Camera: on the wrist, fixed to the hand. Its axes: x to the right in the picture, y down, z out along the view.
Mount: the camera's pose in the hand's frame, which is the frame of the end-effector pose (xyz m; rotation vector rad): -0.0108 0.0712 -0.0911 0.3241 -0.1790 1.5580
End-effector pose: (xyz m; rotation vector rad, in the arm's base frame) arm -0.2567 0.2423 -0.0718 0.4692 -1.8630 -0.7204
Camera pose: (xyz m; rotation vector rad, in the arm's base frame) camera -0.1680 0.2778 -0.0059 -0.8660 -1.8601 0.6101
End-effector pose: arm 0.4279 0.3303 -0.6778 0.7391 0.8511 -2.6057
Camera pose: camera 0.5015 0.3322 -0.7676 0.7396 -0.2588 -1.3020
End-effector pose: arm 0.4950 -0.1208 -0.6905 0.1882 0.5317 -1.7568
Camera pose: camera 0.5517 -0.0824 -0.7843 0.4948 -0.1128 -0.2976
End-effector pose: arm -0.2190 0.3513 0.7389 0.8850 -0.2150 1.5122
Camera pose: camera -0.3210 0.3867 0.6961 -1.0423 0.8678 -2.6466
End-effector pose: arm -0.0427 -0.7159 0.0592 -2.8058 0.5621 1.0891
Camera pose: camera -0.0180 -0.7973 0.1383 1.4271 -2.4502 -0.9677
